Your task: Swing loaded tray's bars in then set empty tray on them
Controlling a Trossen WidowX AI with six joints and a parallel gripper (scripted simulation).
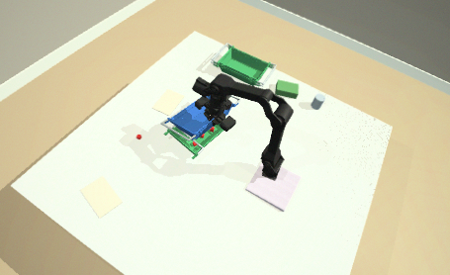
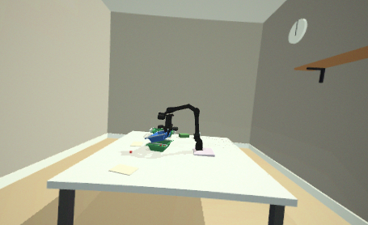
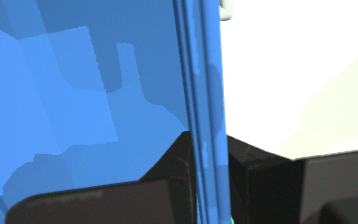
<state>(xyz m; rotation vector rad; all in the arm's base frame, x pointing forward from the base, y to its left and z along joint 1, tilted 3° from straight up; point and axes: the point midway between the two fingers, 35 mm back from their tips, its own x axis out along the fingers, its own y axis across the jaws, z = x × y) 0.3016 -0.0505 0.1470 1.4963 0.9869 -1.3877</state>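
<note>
My gripper tip is 7 cm short of the blue tray, 2 cm to the left of it and 1 cm below it. From my gripper tip the other things lie so: green block 24 cm behind, 48 cm to the right, 9 cm below; then grey cylinder 42 cm behind, 46 cm to the right, 8 cm below.
</note>
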